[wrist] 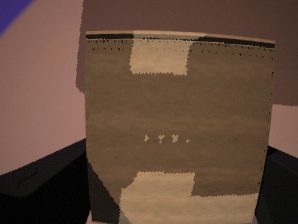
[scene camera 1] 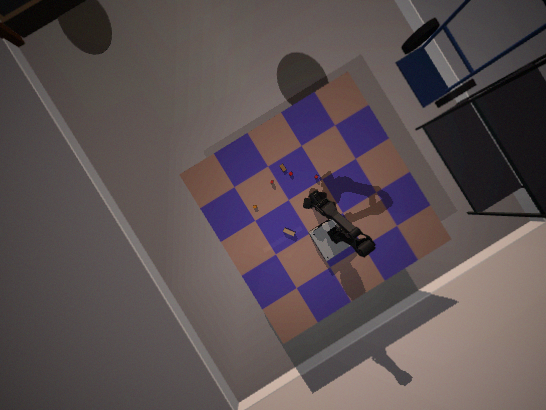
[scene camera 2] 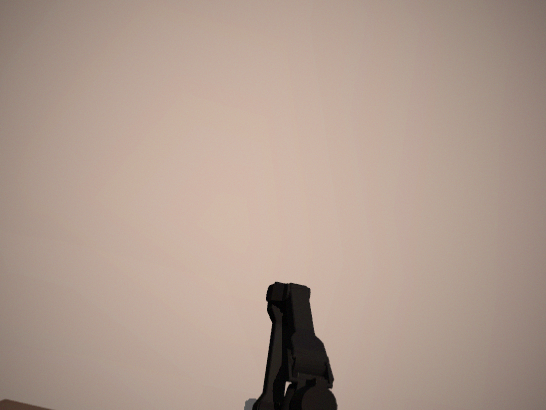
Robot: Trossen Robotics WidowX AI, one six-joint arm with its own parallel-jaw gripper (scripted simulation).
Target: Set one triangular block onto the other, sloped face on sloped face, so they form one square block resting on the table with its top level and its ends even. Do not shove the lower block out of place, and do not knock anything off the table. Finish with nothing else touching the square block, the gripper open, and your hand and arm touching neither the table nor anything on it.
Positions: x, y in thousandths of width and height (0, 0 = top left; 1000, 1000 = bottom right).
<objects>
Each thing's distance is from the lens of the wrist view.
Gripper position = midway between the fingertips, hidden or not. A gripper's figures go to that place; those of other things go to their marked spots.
gripper (wrist: 582, 663): 0.10 m
tan triangular block (wrist: 569, 551): 0.07 m
</objects>
